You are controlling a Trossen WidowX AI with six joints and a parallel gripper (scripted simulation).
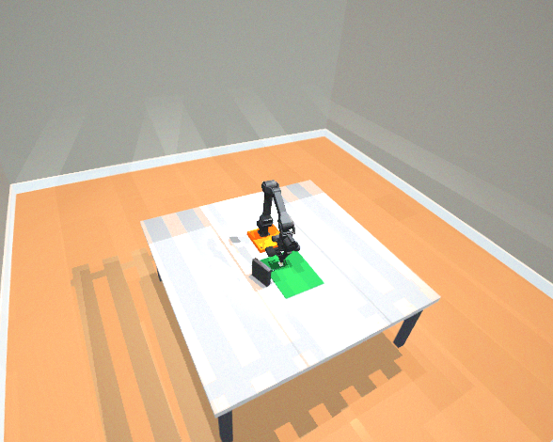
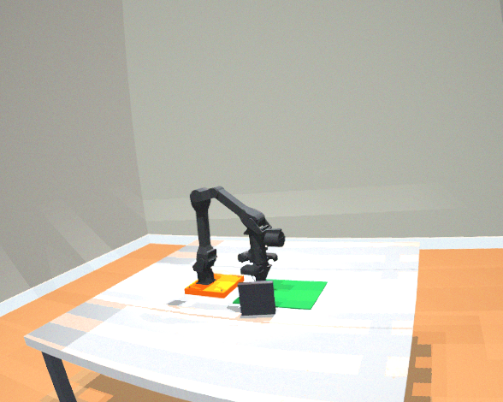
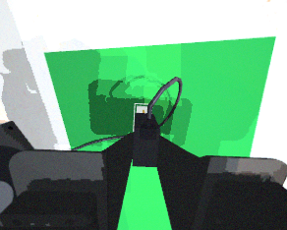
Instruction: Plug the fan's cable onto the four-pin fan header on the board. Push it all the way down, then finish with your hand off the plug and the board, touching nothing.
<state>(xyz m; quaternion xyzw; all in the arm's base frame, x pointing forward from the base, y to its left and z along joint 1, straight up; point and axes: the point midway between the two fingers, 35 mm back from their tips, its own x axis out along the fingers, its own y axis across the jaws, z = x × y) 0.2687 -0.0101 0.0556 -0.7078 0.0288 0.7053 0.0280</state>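
Right now the fan plug is 10 mm behind my gripper tip and 10 mm above it. From my gripper tip the other things lie so: green board: 70 mm ahead, 60 mm below, 30 mm to the left; pale header: 40 mm below, 10 mm behind; dark grey fan: 140 mm to the right, 50 mm ahead, 20 mm above.
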